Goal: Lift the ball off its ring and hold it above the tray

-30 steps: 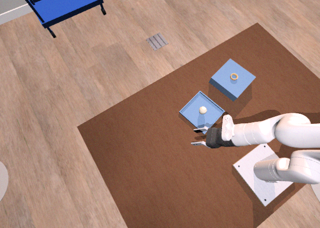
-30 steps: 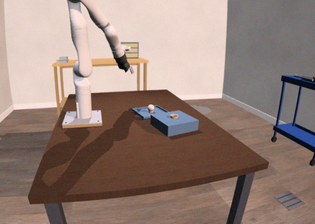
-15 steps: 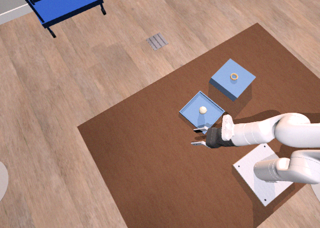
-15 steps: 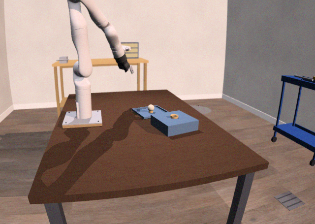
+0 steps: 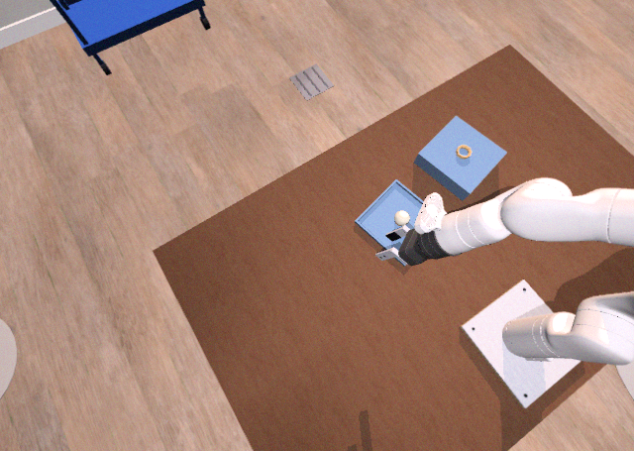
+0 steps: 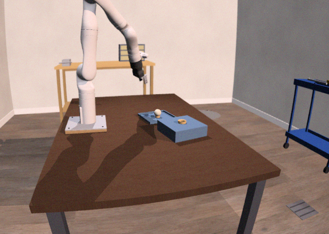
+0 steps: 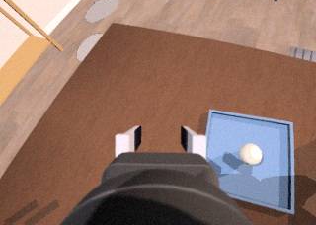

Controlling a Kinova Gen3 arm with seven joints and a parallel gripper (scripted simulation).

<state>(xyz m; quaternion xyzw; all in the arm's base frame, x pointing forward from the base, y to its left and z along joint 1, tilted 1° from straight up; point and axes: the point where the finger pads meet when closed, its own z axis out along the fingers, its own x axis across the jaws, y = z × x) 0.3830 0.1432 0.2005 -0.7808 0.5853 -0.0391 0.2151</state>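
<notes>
The cream ball lies 40 mm ahead of my hand, 150 mm to the right of it and 190 mm below it. The rest, counted from my hand: shallow blue tray: 40 mm ahead, 150 mm to the right, 210 mm below; blue stand: 60 mm ahead, 430 mm to the right, 170 mm below.
</notes>
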